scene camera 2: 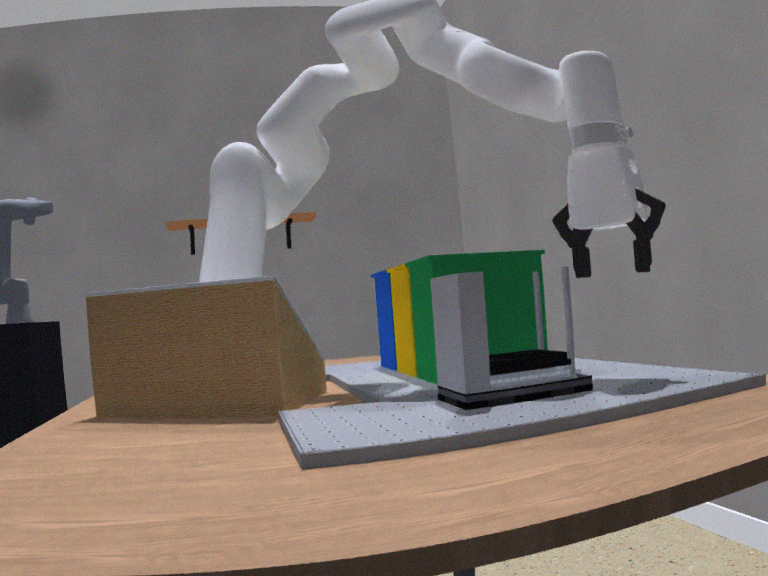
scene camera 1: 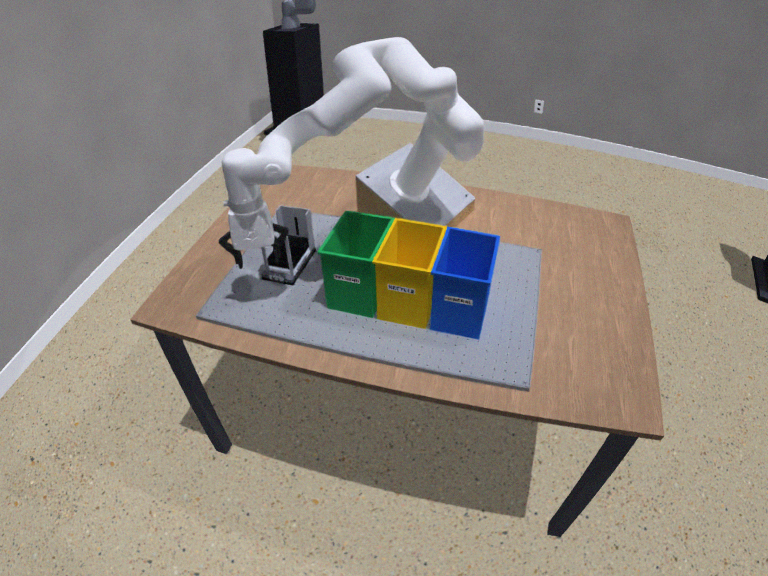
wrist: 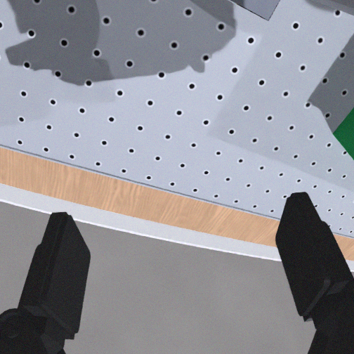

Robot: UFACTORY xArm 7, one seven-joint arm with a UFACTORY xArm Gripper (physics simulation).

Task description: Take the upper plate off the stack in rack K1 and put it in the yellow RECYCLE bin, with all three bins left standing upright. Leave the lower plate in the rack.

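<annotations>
In the wrist view a yellow recycle bin is out of frame, and in the wrist view a blue bin is out of frame. The yellow recycle bin shows in scene camera 1 and in scene camera 2, as does the blue bin. On the yellow recycle bin, point(scene camera 2: 400, 275) and point(scene camera 1: 415, 228) are the same spot. On the blue bin, point(scene camera 1: 462, 273) and point(scene camera 2: 388, 342) are the same spot.
</annotations>
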